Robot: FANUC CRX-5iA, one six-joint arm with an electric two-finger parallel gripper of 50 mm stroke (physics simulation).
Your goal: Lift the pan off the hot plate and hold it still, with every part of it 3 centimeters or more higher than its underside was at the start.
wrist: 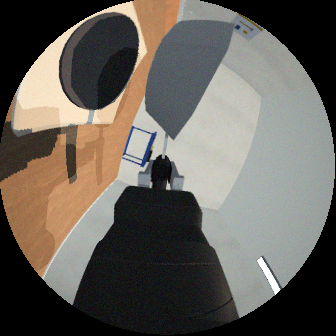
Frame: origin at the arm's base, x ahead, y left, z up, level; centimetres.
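Seen in the pictures: gripper, fingertip midpoint: point(161, 166).
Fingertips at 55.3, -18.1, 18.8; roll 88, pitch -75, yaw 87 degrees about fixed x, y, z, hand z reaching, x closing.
Note:
A point is followed by its place in that frame, as x, y, z.
The dark grey pan point(187, 70) @[46.2, -8.3, 17.0] hangs in the upper middle of the wrist view, seen from its side, with its thin metal handle stem running down to a black grip. My gripper point(161, 166) @[55.3, -18.1, 18.8] is shut on that black handle grip, one grey finger on each side. The hot plate point(37, 82), a cream body with a round black heating disc point(90, 65) @[50.4, -6.7, 4.4], is at the upper left. The pan is clear of the hot plate, with a strip of wooden table showing between them. A dark round shadow lies on the disc. The exact height of the pan cannot be read from this view.
The wooden table point(82, 205) @[60.4, -45.2, -2.6] fills the left side, with dark shadows across it. A blue-framed cart point(145, 162) shows beyond the table edge, left of the handle. A small panel with a yellow edge point(245, 27) is at the top right, and a white bar point(268, 275) at the lower right.

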